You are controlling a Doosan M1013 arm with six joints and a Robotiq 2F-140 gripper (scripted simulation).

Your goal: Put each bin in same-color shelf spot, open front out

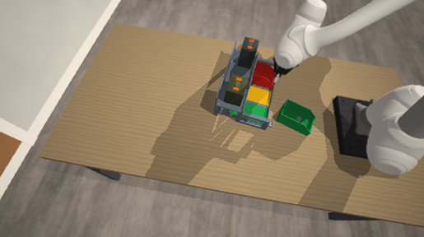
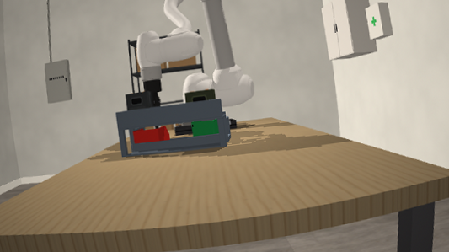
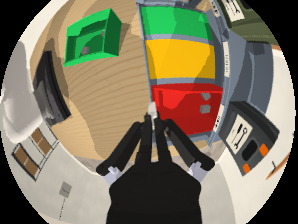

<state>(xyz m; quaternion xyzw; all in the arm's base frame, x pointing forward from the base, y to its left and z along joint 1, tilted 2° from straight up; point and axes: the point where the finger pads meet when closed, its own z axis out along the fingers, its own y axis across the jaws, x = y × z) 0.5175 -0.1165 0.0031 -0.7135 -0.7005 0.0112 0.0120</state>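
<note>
Now: hand 140 mm past the green bin, 200 mm to the right of it and 20 mm above it. Round my hand: red bin (90 mm ahead, 20 mm below).
</note>
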